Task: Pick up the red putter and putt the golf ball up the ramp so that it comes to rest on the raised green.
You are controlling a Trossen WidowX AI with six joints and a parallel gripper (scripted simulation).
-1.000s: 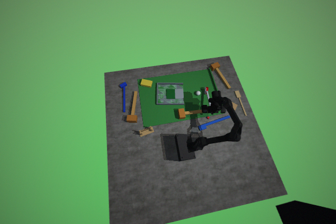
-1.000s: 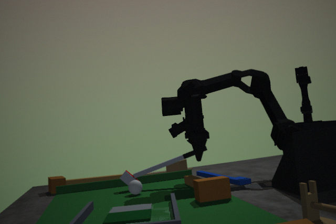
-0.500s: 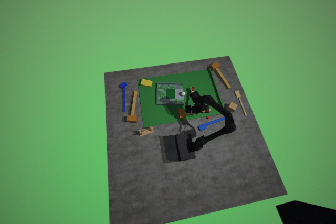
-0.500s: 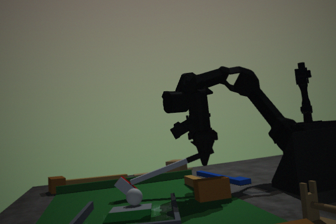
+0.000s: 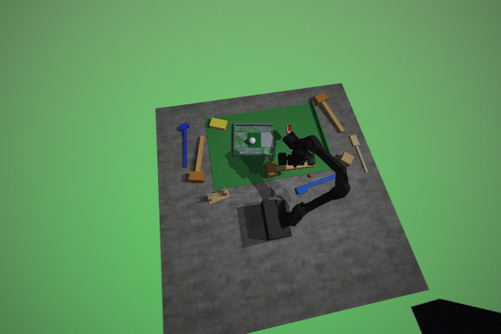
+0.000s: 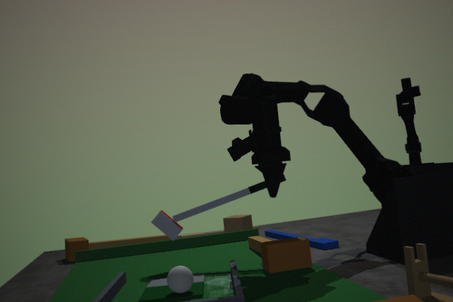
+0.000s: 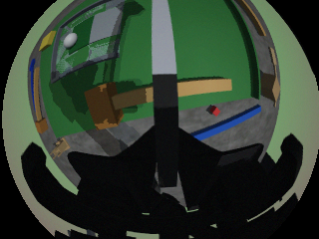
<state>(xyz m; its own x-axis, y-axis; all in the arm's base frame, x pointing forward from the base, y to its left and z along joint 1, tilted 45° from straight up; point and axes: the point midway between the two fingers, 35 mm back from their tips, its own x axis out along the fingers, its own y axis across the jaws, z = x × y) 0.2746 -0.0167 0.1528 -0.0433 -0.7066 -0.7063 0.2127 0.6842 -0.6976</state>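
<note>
The red putter is 120 mm ahead of my gripper tip and 20 mm to the right of it. Round my gripper tip: tan block 10 mm behind, 350 mm to the right, 100 mm below; then white golf ball 230 mm ahead, 170 mm to the left, 100 mm below; then green mat 210 mm ahead, 80 mm to the left, 130 mm below.
</note>
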